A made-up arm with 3 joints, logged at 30 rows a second.
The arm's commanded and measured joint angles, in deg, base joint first. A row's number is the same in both.
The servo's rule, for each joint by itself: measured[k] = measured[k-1] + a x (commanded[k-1-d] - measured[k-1]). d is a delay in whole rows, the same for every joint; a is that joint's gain. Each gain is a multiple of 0.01, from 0.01 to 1. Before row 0 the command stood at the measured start. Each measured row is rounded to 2 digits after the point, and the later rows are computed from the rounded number. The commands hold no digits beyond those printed.
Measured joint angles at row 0:
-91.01 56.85 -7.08
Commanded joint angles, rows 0 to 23:
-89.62 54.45 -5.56
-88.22 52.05 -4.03
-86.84 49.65 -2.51
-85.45 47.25 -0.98
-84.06 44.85 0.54
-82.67 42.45 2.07
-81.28 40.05 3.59
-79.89 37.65 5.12
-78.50 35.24 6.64
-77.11 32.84 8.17
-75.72 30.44 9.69
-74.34 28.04 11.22
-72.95 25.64 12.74
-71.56 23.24 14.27
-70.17 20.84 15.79
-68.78 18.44 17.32
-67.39 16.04 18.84
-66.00 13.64 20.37
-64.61 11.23 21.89
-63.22 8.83 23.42
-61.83 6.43 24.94
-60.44 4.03 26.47
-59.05 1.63 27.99
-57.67 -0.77 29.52
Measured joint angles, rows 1 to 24:
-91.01 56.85 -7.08
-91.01 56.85 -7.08
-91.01 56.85 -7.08
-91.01 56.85 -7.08
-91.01 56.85 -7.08
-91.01 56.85 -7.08
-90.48 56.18 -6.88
-89.62 55.02 -6.51
-88.56 53.52 -5.99
-87.38 51.76 -5.34
-86.12 49.83 -4.58
-84.81 47.76 -3.72
-83.47 45.60 -2.77
-82.11 43.37 -1.74
-80.74 41.09 -0.65
-79.36 38.78 0.50
-77.98 36.44 1.69
-76.60 34.09 2.93
-75.21 31.72 4.21
-73.82 29.35 5.52
-72.43 26.97 6.86
-71.04 24.58 8.22
-69.65 22.19 9.60
-68.26 19.80 11.00
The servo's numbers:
d 6
a 0.38 0.28 0.13

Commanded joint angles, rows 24 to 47:
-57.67 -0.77 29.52
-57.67 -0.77 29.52
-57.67 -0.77 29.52
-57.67 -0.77 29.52
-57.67 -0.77 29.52
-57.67 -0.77 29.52
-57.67 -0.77 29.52
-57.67 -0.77 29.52
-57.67 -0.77 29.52
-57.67 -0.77 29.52
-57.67 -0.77 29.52
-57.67 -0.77 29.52
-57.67 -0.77 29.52
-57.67 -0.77 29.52
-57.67 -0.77 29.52
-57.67 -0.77 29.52
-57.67 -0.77 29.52
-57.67 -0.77 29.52
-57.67 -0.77 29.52
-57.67 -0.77 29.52
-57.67 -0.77 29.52
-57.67 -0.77 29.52
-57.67 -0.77 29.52
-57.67 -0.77 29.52
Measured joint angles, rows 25 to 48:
-66.87 17.40 12.42
-65.48 15.00 13.85
-64.09 12.60 15.29
-62.70 10.20 16.74
-61.31 7.80 18.20
-59.93 5.40 19.67
-59.07 3.67 20.95
-58.54 2.43 22.06
-58.21 1.53 23.03
-58.00 0.89 23.87
-57.87 0.43 24.60
-57.79 0.09 25.24
-57.74 -0.15 25.80
-57.71 -0.32 26.28
-57.69 -0.45 26.70
-57.68 -0.54 27.07
-57.68 -0.60 27.39
-57.68 -0.65 27.67
-57.68 -0.68 27.91
-57.68 -0.71 28.12
-57.68 -0.73 28.30
-57.68 -0.74 28.46
-57.68 -0.75 28.60
-57.68 -0.76 28.72

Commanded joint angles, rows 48 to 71:
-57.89 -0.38 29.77
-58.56 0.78 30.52
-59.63 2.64 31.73
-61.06 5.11 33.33
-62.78 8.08 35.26
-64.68 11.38 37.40
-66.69 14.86 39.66
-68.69 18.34 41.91
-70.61 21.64 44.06
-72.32 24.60 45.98
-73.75 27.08 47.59
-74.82 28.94 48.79
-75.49 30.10 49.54
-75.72 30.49 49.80
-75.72 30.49 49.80
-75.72 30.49 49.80
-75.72 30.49 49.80
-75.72 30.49 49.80
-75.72 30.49 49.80
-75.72 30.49 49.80
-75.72 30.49 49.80
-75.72 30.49 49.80
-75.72 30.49 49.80
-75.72 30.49 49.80
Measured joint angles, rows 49 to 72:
-57.68 -0.76 28.82
-57.68 -0.76 28.91
-57.68 -0.76 28.99
-57.68 -0.76 29.06
-57.68 -0.76 29.12
-57.68 -0.76 29.17
-57.76 -0.65 29.25
-58.06 -0.25 29.42
-58.66 0.56 29.72
-59.57 1.83 30.19
-60.79 3.58 30.85
-62.27 5.76 31.70
-63.95 8.31 32.73
-65.75 11.12 33.92
-67.60 14.07 35.24
-69.39 17.02 36.64
-71.05 19.84 38.06
-72.48 22.39 39.45
-73.62 24.55 40.76
-74.42 26.21 41.94
-74.91 27.41 42.96
-75.22 28.27 43.85
-75.41 28.89 44.62
-75.53 29.34 45.29

